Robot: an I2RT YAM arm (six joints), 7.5 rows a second.
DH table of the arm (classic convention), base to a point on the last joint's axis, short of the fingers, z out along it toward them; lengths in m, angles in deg. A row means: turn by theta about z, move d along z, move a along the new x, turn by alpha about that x. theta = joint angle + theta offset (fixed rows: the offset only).
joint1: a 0.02  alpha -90  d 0.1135  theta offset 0
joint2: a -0.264  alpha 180  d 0  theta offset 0
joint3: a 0.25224  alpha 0  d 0  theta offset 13.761
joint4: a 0.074  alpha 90  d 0  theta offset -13.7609
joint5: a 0  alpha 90  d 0  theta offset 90
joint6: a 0  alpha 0  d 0.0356  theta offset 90
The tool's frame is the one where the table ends.
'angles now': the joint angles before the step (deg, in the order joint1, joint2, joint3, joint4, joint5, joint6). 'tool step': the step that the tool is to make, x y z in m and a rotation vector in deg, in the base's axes. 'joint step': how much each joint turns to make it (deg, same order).
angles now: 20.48 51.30 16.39 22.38 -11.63 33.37
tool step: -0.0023 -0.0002 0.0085 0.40 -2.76 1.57
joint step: -0.09 -1.75 0.40 0.37 -1.51 -0.92
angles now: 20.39 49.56 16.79 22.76 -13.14 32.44
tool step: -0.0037 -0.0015 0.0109 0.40 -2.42 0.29
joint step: -0.09 -2.69 0.85 -1.25 -0.30 -0.53
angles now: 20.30 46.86 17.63 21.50 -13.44 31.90
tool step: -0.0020 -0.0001 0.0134 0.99 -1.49 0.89
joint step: 0.01 -1.81 1.87 -1.87 -0.92 0.31
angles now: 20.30 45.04 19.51 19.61 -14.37 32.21
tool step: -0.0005 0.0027 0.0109 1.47 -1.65 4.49
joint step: 0.00 -0.14 1.52 0.52 -4.54 0.44
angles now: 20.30 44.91 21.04 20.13 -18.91 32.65
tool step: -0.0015 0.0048 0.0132 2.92 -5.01 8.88
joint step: -0.02 0.74 0.60 6.24 -8.90 0.97
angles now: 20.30 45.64 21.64 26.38 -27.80 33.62
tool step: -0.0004 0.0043 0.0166 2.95 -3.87 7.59
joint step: 0.09 1.25 1.72 5.49 -7.34 2.48
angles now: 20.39 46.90 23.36 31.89 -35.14 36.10
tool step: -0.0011 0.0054 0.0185 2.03 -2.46 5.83
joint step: 0.95 0.94 2.79 2.63 -4.61 2.39
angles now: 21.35 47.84 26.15 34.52 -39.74 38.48
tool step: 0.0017 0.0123 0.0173 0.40 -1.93 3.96
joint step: 2.99 2.24 3.96 0.10 -1.03 -0.18
